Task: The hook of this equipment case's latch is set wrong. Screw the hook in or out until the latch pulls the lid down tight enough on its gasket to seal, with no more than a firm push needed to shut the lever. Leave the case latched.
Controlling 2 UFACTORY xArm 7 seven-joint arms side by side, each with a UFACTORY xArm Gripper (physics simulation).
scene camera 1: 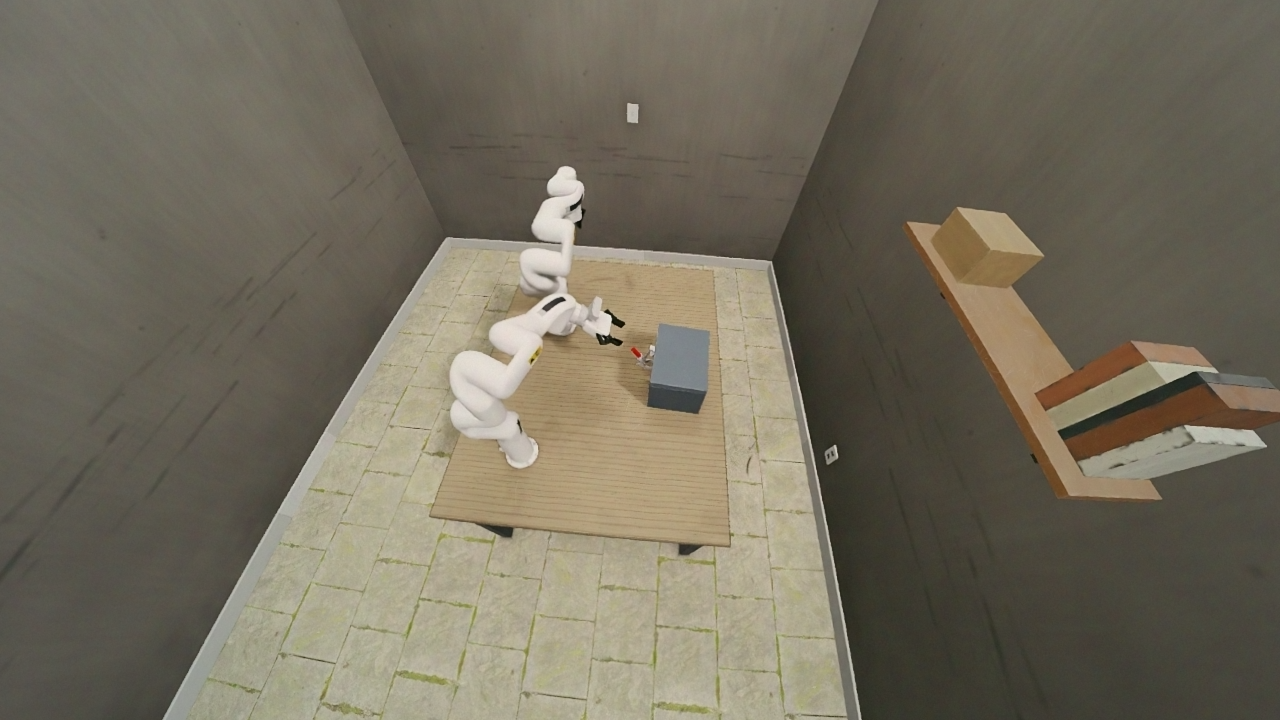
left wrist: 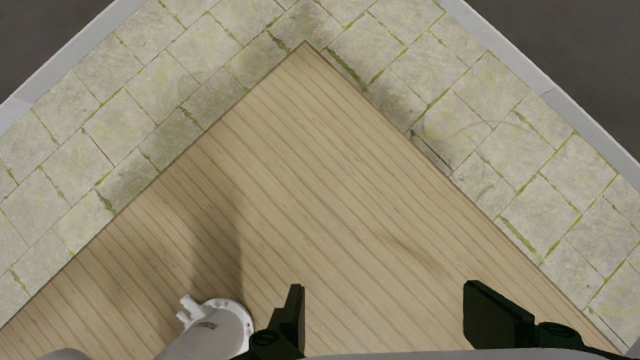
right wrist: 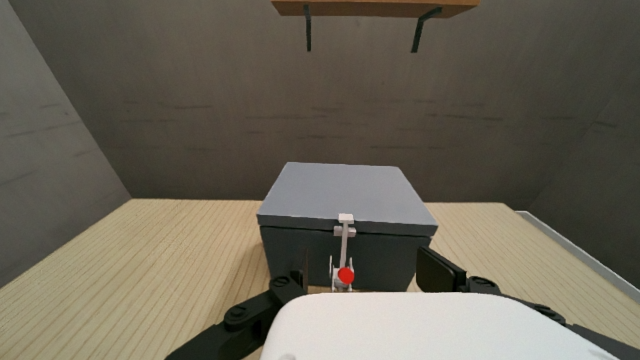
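Note:
The grey case stands on the table with its lid down. On its front, the latch's pale rod runs up past a small crosspiece to a pale block at the lid's edge. Whether the hook bears on its catch is too small to tell. The red-ended lever sticks out from the case front. My right gripper is open and empty, in front of and apart from the lever. My left gripper is open and empty, far from the case.
The wooden table carries both arms and the case. A wall shelf with books and a wooden block is at the right in the scene view. The right arm reaches over the table.

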